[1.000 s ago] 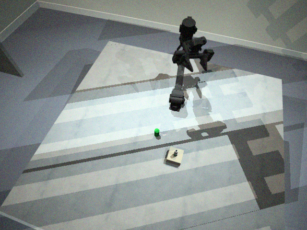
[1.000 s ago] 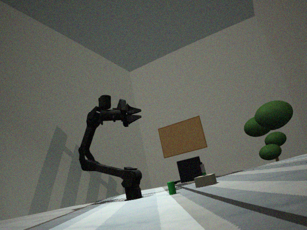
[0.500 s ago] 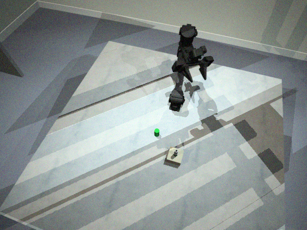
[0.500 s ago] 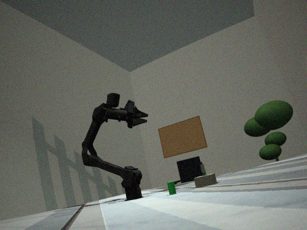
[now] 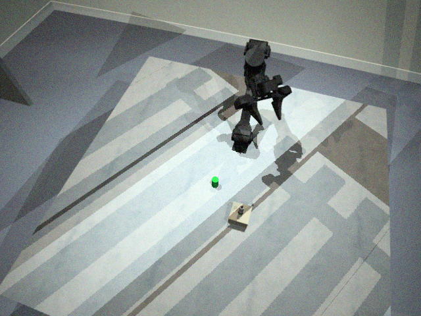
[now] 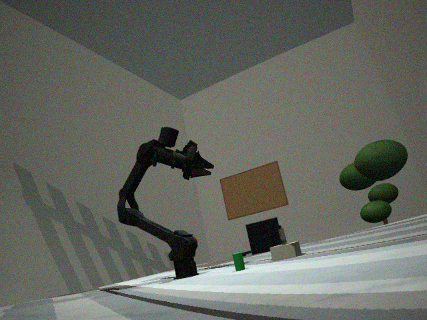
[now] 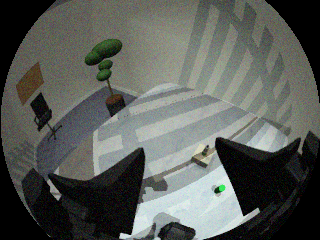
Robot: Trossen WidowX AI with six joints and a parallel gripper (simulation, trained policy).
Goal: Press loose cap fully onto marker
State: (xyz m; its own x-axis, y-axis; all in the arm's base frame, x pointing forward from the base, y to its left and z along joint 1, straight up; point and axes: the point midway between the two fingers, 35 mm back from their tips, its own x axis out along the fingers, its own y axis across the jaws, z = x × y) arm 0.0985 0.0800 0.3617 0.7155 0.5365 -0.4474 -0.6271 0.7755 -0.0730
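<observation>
Now: gripper tip 320 mm above the green cap, 150 mm to the left of it and 100 mm short of it. From my gripper tip the other things lie so: beige holder block: 330 mm below, 200 mm ahead, 20 mm to the right.
</observation>
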